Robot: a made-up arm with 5 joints. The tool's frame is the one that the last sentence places.
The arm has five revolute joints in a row. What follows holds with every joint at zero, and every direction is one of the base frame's.
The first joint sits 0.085 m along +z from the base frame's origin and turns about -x.
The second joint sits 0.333 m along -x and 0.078 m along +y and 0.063 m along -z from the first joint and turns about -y.
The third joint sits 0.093 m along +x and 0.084 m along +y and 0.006 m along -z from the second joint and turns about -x.
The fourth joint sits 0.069 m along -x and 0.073 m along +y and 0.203 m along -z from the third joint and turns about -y.
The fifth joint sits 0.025 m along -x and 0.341 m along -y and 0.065 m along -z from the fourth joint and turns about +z.
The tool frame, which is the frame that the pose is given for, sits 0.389 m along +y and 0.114 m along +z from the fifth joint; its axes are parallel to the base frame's.
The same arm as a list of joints. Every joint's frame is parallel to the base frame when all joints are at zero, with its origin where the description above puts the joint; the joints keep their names.
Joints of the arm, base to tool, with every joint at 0 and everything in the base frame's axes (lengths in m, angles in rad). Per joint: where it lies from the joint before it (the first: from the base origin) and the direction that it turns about. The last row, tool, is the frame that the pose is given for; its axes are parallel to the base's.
joint 1: axis -1 0 0 xyz 0 0 0.085
joint 2: axis 0 -1 0 xyz -0.333 0.078 -0.063
joint 3: axis -1 0 0 xyz 0.093 0.084 -0.006
joint 4: axis 0 -1 0 xyz -0.069 0.073 -0.203
joint 5: axis 0 0 1 xyz -0.025 -0.341 -0.065
tool: xyz 0 0.389 0.114

